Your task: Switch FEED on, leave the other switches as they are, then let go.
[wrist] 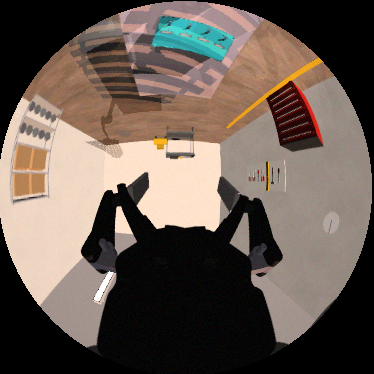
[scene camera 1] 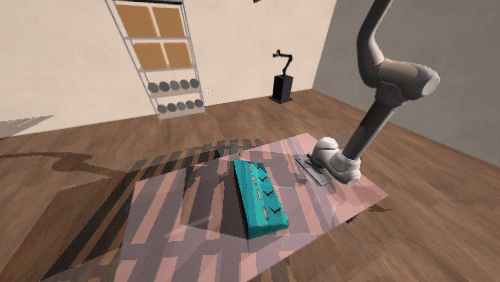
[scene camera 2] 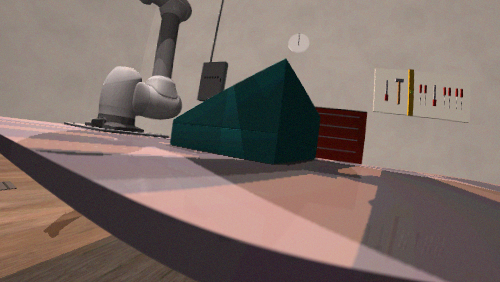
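Seen in the pictures: gripper, fingertip midpoint: (wrist: 183,181); arm's base, link origin: (scene camera 1: 318,163) (scene camera 2: 115,128).
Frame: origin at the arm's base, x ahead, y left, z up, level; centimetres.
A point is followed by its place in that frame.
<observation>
A teal switch box (scene camera 1: 253,205) @(x 76.7, y 3.5, z 13.8 cm) (scene camera 2: 245,122) @(x 63.2, y -32.5, z 5.2 cm) (wrist: 192,44) @(x 72.8, y -8.1, z 14.0 cm) with a sloped face stands on the table. Several small black levers stick up from it in a row, each beside a small pale plate, in scene camera 1 and the wrist view. The plates are too small to read, so I cannot tell which switch is FEED or how each lever is set. Scene camera 2 shows the box from behind, with its levers hidden. My gripper (wrist: 183,181) @(x 63.1, y -13.2, z 105.0 cm) is open and empty, high above the table and well away from the box. It points across the room toward a wall.
The pink table (scene camera 1: 370,194) @(x -5.3, y 40.3, z -1.0 cm) (scene camera 2: 200,205) @(x 65.8, y -56.1, z -1.1 cm) carries the arm's base (scene camera 1: 327,150) @(x 6.9, y 4.5, z 22.8 cm) (scene camera 2: 117,95) @(x 5.1, y -6.4, z 13.6 cm). Farther off are a shelf rack (scene camera 1: 182,116), a black pedestal (scene camera 1: 282,89) with a small arm, a red tool cabinet (scene camera 2: 342,131) (wrist: 295,117) and a wall-mounted tool board (scene camera 2: 382,107).
</observation>
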